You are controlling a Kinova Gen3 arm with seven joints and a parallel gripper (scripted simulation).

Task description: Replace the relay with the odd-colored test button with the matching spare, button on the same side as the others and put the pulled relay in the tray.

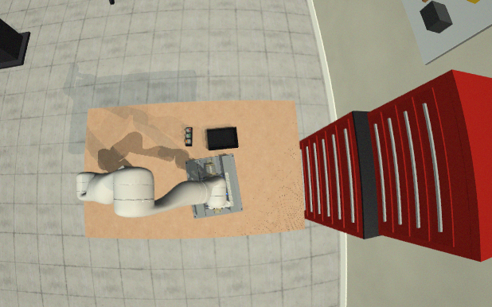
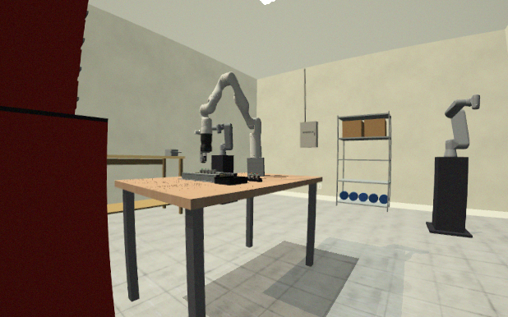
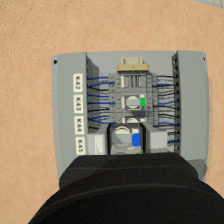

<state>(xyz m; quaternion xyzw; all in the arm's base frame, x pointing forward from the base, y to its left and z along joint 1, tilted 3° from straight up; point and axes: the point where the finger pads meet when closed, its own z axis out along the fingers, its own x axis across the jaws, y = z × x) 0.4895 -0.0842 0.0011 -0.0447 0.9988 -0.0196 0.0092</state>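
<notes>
The black tray lies 300 mm to the left of my hand, 120 mm below it and 50 mm ahead of it. From my hand the other things lie so: small black spare holder (320 mm to the left, 140 mm behind, 130 mm below).
</notes>
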